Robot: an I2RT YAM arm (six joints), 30 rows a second.
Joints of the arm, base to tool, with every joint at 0 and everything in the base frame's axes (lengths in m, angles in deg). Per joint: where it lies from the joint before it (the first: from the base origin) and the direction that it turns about. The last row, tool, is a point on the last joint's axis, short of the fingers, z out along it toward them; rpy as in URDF.
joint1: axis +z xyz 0 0 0.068
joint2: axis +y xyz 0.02 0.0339 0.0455
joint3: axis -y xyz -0.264 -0.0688 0
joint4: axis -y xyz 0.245 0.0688 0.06
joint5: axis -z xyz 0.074 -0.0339 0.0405
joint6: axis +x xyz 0.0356 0 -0.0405
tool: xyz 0 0 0 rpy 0 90 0
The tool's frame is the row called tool.
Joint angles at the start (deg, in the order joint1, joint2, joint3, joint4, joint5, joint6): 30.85 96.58 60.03 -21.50 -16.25 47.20
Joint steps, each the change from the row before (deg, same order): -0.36 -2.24 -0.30 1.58 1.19 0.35; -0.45 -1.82 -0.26 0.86 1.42 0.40; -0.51 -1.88 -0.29 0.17 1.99 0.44; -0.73 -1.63 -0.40 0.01 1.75 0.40; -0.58 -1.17 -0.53 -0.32 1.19 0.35; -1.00 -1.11 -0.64 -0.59 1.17 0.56; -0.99 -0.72 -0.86 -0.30 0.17 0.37; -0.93 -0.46 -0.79 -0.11 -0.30 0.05
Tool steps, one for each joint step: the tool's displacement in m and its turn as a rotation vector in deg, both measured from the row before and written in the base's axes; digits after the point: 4 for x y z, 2 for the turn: 0.0003 -0.0032 0.0124 1.06 -3.36 -1.30; -0.0001 -0.0041 0.0095 0.39 -2.46 -1.61; -0.0010 -0.0054 0.0088 -0.29 -2.08 -2.09; -0.0008 -0.0065 0.0065 -0.38 -1.54 -2.16; -0.0016 -0.0055 0.0029 -0.46 -0.55 -1.62; -0.0011 -0.0077 0.0015 -0.55 -0.06 -2.19; -0.0011 -0.0068 -0.0014 -0.12 0.49 -1.38; -0.0006 -0.0058 -0.0021 0.04 0.52 -0.77
